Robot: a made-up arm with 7 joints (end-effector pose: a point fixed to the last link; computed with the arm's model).
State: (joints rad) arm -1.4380 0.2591 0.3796 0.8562 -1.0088 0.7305 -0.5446
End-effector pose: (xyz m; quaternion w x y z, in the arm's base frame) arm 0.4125 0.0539 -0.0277 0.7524 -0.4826 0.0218 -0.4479
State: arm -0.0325 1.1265 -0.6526 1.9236 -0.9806 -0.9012 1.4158
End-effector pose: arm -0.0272 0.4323 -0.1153 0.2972 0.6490 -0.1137 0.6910
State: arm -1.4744 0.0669 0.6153 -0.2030 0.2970 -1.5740 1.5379
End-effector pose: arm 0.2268 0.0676 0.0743 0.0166 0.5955 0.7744 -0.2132
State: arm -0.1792 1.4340 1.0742 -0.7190 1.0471 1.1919 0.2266
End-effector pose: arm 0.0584 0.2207 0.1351 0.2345 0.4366 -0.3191 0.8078
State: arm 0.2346 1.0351 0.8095 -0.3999 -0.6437 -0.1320 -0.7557
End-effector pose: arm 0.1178 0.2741 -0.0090 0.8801 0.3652 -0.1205 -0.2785
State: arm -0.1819 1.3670 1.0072 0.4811 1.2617 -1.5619 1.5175
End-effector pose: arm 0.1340 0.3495 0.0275 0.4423 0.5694 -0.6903 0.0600
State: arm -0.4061 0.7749 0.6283 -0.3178 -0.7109 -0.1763 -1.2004
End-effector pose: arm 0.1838 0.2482 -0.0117 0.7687 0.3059 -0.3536 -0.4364
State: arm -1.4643 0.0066 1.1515 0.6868 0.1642 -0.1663 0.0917
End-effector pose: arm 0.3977 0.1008 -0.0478 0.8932 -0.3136 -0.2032 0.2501
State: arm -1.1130 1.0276 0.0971 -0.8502 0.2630 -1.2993 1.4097
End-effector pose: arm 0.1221 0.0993 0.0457 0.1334 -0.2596 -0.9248 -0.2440
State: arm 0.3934 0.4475 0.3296 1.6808 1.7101 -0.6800 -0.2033
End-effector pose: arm -0.2481 0.1970 -0.2882 0.4002 0.1136 0.6844 -0.5987
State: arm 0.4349 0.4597 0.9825 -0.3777 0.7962 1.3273 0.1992
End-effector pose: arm -0.0523 0.3067 -0.1131 0.3086 0.4245 0.4619 0.7150
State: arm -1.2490 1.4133 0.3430 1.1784 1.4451 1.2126 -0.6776
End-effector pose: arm 0.1439 0.4084 0.0866 0.4812 0.1639 0.5696 0.6459
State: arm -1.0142 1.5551 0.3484 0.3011 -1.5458 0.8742 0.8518
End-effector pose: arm 0.1973 0.2926 0.1581 0.9191 -0.1294 -0.0336 0.3706
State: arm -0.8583 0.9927 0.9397 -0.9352 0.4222 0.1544 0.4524
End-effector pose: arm 0.0767 0.1765 0.0971 0.2911 0.3076 -0.7409 0.5213
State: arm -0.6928 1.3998 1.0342 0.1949 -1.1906 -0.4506 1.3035
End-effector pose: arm 0.0808 0.3347 0.1629 0.3949 -0.4875 -0.6033 0.4924
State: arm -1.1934 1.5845 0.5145 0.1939 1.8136 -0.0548 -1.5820
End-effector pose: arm 0.1150 0.2841 0.2316 0.4555 0.5459 0.5632 0.4211
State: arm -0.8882 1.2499 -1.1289 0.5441 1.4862 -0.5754 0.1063
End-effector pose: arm 0.2505 0.2737 -0.1660 0.0596 0.8464 -0.0083 -0.5292
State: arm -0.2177 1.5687 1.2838 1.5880 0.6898 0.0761 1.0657
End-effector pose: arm 0.0237 0.4699 -0.0007 0.2291 0.4645 0.1528 0.8417
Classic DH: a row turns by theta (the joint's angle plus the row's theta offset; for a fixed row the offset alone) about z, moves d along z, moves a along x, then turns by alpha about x. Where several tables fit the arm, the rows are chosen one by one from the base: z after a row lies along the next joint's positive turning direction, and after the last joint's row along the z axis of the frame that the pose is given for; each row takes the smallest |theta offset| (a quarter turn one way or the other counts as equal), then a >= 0, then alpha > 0; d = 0 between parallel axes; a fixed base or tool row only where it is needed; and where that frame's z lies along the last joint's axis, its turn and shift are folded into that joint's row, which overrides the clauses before.
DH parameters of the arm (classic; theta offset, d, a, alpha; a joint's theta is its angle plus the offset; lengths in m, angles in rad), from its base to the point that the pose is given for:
base (fixed): -0.071 0 0 -1.3004
joint 1: -1.3111 0.0546 -0.02 -1.5708
joint 2: 1.2915 -0.0002 -0.009 1.5708
joint 3: 1.5708 -0.2226 0.0137 -1.5708
joint 4: 1.5708 0.002 0.0102 1.5708
joint 5: 0 0.1398 -0.0005 -1.5708
joint 6: -1.5708 0 0.0504 1.5708
joint 7: 0 0.0005 0 0

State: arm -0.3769 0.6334 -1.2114 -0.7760 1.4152 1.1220 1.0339
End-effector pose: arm 0.1145 0.0307 -0.1541 0.6613 0.4681 -0.4740 0.3449
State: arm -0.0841 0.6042 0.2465 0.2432 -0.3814 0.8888 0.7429
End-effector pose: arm 0.1311 0.2607 -0.2622 0.7040 0.2273 0.4874 0.4638
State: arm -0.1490 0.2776 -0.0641 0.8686 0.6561 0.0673 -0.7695
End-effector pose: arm 0.0940 0.1586 -0.3768 0.6583 0.2184 0.5922 -0.4102
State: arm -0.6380 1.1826 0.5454 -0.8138 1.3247 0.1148 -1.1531
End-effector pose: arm 0.1305 0.1579 0.0913 0.3880 0.8727 0.0305 0.2949
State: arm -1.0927 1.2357 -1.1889 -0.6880 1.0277 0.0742 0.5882
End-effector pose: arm 0.1999 0.0685 -0.0675 0.3944 0.5823 -0.6840 -0.1939
